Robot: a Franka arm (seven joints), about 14 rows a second.
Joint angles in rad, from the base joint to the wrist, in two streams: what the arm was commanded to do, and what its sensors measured. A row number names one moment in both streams.
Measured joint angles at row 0: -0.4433, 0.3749, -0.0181, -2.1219, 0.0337, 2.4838, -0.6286
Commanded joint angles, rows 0 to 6: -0.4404, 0.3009, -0.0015, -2.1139, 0.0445, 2.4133, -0.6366; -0.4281, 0.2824, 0.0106, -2.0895, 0.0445, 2.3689, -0.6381; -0.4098, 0.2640, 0.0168, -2.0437, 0.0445, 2.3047, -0.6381; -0.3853, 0.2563, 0.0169, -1.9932, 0.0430, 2.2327, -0.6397; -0.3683, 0.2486, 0.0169, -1.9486, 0.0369, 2.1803, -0.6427; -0.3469, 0.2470, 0.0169, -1.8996, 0.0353, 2.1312, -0.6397; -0.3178, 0.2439, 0.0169, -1.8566, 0.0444, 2.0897, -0.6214
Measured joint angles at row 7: -0.3579, 0.2423, 0.0199, -1.9396, 0.0338, 2.1739, -0.6299
